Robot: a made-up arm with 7 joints. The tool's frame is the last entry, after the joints.
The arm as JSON. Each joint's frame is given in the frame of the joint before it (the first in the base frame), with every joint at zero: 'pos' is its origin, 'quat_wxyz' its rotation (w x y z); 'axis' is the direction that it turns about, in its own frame. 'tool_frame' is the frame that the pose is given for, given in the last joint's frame.
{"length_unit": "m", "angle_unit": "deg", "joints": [
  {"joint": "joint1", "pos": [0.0, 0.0, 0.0], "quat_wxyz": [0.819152, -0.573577, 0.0, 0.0], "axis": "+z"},
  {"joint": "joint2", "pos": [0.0, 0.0, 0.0], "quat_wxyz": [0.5, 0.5, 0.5, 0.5], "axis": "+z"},
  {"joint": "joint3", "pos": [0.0, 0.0, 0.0], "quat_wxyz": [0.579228, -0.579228, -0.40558, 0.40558], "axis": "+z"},
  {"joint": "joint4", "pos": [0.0, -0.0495, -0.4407], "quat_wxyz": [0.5, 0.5, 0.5, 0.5], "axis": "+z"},
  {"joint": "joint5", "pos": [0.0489, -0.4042, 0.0], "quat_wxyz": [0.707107, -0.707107, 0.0, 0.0], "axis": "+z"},
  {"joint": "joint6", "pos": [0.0, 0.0, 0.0], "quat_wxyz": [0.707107, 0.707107, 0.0, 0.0], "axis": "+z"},
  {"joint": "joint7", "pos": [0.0, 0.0, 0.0], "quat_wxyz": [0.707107, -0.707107, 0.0, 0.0], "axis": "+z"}
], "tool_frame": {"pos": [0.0, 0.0, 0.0], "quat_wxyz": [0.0, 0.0, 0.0, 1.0]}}
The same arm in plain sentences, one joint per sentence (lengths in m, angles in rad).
The arm has seven revolute joints in a row. What follows holds with every joint at zero, and every direction is one of the base frame's.
Joint 1 sits at the same point as the base frame's origin and turns about the direction (0, 0.9397, 0.342).
Joint 2 sits at the same point as joint 1 and turns about +x.
Joint 3 sits at the same point as joint 2 and turns about +z.
Joint 4 sits 0.0495 m along +x and 0.4407 m along -z from joint 3 and turns about +y.
Joint 5 sits 0.0489 m along -x and 0.4042 m along -z from joint 4 and turns about +z.
Joint 6 sits at the same point as joint 5 and turns about +y.
Joint 7 sits at the same point as joint 6 and turns about +z.
The tool frame, which is the frame that the pose is given for, sits at the same point as joint 7; its axes are the base frame's turned by roll 0, pitch 0 and yaw 0 rad (as in URDF: about the fixed x, then y, then z).

